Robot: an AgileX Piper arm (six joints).
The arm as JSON. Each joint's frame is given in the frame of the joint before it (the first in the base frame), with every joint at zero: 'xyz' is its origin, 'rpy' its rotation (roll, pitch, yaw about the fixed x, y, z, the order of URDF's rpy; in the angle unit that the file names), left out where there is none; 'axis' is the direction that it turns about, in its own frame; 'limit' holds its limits. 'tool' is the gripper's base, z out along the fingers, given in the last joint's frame.
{
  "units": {
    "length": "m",
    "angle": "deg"
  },
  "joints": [
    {
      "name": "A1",
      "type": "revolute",
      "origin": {
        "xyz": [
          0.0,
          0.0,
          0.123
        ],
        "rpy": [
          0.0,
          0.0,
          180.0
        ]
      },
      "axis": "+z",
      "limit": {
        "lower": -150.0,
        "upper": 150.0
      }
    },
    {
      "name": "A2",
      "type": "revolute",
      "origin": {
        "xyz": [
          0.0,
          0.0,
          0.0
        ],
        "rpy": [
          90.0,
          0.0,
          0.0
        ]
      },
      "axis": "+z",
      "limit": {
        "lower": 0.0,
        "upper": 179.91
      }
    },
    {
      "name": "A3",
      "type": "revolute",
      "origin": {
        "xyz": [
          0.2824,
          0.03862,
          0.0
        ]
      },
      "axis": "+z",
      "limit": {
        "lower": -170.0,
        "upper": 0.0
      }
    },
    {
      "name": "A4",
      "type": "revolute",
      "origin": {
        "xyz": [
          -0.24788,
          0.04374,
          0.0
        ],
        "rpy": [
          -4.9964,
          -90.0,
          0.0
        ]
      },
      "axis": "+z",
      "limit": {
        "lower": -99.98,
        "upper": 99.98
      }
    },
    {
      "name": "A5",
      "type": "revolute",
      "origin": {
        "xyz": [
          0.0,
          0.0,
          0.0
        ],
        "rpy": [
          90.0,
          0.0,
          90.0
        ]
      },
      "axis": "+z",
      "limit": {
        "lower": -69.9,
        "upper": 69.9
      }
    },
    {
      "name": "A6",
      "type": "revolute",
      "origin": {
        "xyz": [
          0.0,
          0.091,
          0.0
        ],
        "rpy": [
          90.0,
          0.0,
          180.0
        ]
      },
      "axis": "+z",
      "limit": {
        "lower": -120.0,
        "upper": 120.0
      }
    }
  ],
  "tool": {
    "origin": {
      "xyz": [
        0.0,
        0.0,
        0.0
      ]
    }
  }
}
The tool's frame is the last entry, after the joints.
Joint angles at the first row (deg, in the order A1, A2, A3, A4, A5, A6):
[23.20, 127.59, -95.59, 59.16, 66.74, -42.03]
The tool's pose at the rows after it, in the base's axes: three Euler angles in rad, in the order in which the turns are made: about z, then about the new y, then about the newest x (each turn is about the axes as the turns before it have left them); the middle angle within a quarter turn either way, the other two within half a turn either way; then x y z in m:
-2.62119 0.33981 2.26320 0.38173 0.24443 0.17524
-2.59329 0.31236 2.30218 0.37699 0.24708 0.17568
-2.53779 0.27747 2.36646 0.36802 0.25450 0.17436
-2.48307 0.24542 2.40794 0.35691 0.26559 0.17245
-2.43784 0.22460 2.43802 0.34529 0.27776 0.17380
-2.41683 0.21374 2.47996 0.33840 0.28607 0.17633
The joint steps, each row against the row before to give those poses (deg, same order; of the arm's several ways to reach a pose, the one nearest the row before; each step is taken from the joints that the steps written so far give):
[0.33, -0.14, 0.00, -0.47, 0.59, 0.00]
[0.84, -0.46, 0.00, -2.90, 0.13, 2.20]
[1.87, -0.44, 0.00, -4.49, 0.00, 2.62]
[2.30, -0.15, 0.00, -3.14, 0.34, 1.98]
[2.41, -0.40, -0.11, -2.26, 0.23, 1.84]
[1.79, -0.47, -0.35, -2.63, -0.65, 2.37]

